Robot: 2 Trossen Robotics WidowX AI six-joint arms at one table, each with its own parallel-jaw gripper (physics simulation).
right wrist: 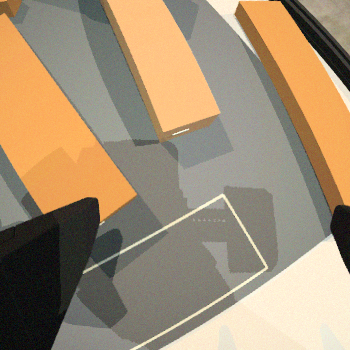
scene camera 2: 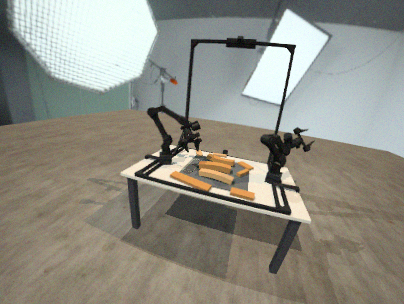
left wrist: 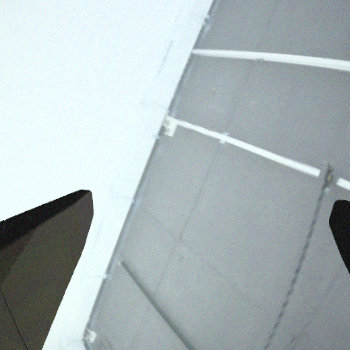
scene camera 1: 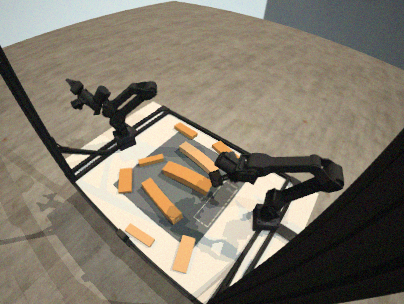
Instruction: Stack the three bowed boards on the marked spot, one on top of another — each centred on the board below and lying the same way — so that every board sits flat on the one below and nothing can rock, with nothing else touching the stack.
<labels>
same spot on marked spot: (scene camera 1: 203,211) = (scene camera 2: 198,162)
</labels>
